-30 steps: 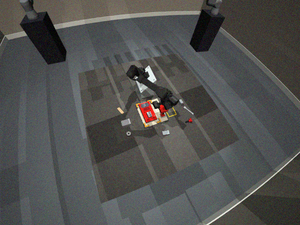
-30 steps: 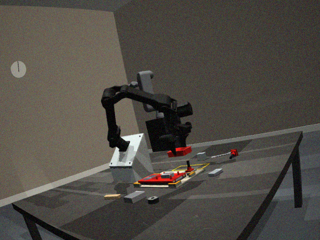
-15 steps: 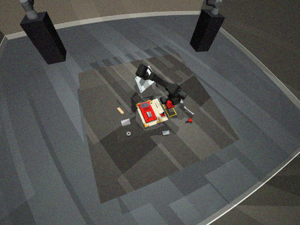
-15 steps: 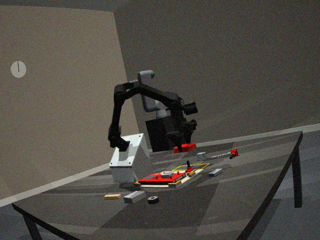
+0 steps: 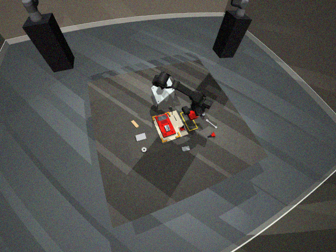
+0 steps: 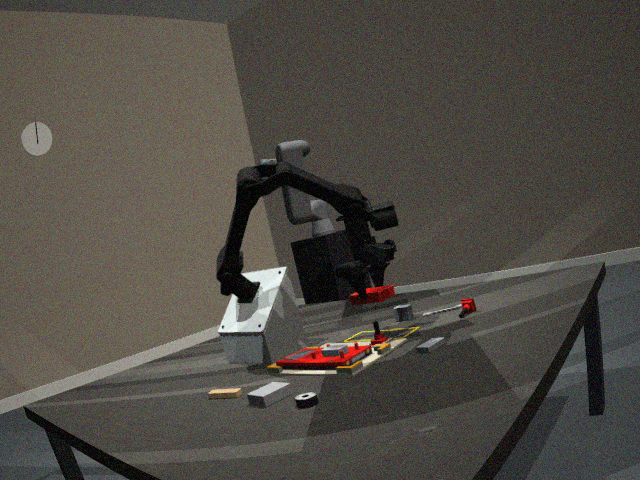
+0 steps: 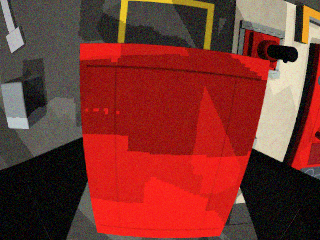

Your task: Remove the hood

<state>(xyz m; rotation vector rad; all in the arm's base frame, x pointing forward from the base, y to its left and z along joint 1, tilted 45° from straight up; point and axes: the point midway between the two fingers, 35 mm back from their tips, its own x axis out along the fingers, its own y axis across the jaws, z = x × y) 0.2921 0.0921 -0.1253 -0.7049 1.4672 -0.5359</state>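
The grey block lies 14 cm to the left of my gripper tip, 9 cm below it and 2 cm behind it. Also, from my gripper tip: tan block 45 cm to the right, 10 cm below, 8 cm behind; red hood 1 cm above; grey screwdriver-like tool 19 cm to the left, 10 cm below, 8 cm ahead.
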